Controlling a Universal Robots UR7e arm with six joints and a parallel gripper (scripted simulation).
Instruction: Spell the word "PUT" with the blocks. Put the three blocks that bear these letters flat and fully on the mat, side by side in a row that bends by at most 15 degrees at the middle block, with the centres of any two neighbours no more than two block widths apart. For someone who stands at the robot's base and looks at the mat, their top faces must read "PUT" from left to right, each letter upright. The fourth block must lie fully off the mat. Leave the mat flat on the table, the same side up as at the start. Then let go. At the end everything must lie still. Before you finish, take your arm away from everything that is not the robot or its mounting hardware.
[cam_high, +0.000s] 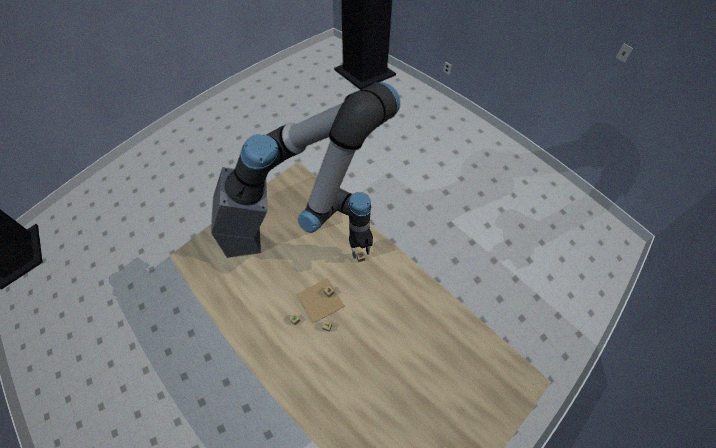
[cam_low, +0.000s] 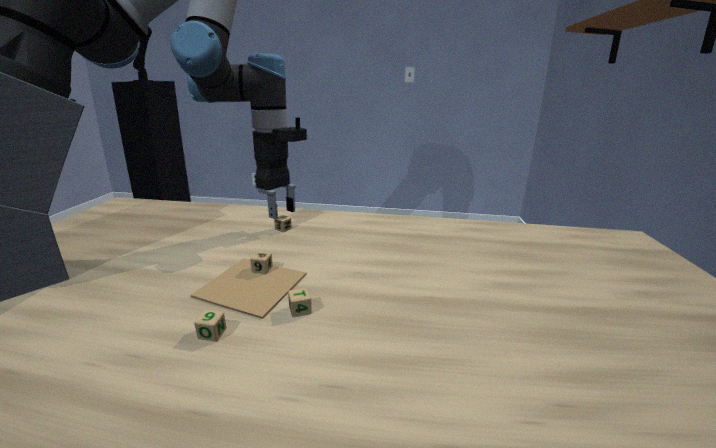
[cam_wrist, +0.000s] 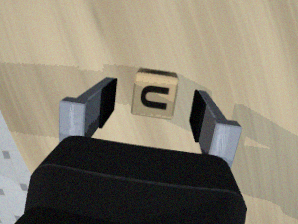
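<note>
Now: the U block 40 mm below my hand. The rest, counted from my hand: tan mat 240 mm to the right, 60 mm ahead, 50 mm below; P block 190 mm to the right, 50 mm ahead, 40 mm below; T block 280 mm to the right, 160 mm ahead, 40 mm below.
</note>
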